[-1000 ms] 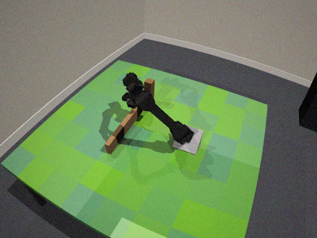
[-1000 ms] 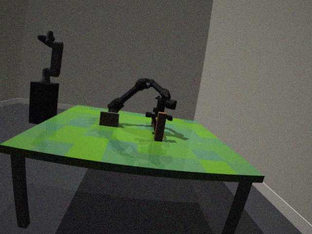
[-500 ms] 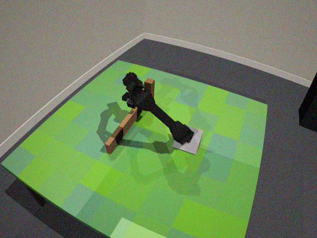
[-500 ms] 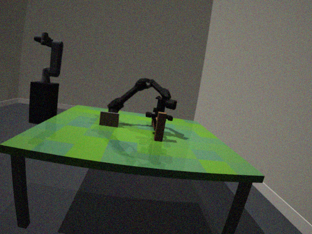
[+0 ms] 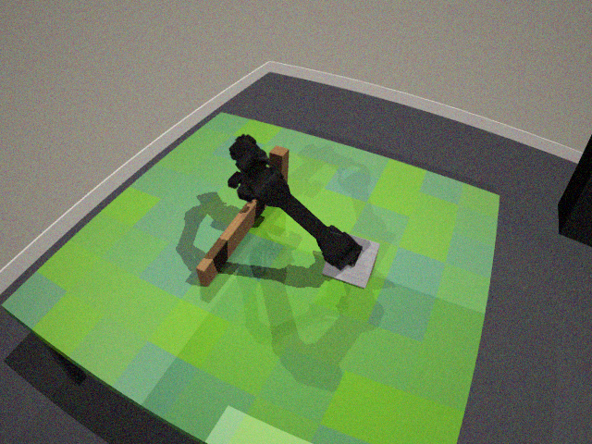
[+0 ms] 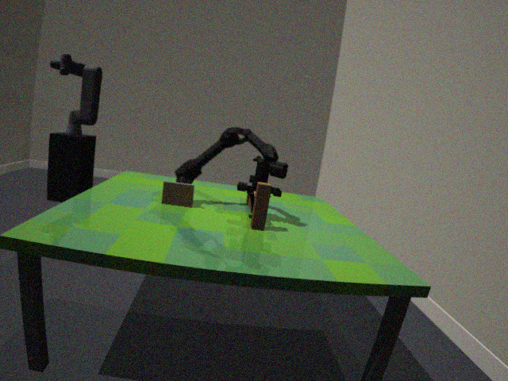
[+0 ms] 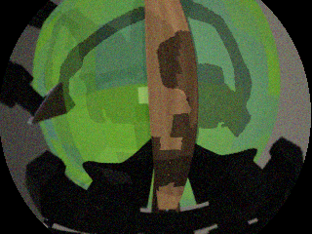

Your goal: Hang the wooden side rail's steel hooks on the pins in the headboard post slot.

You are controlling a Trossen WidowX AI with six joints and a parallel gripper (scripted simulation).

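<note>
The headboard post is 14 cm to the right of my gripper tip and 4 cm above it.
</note>
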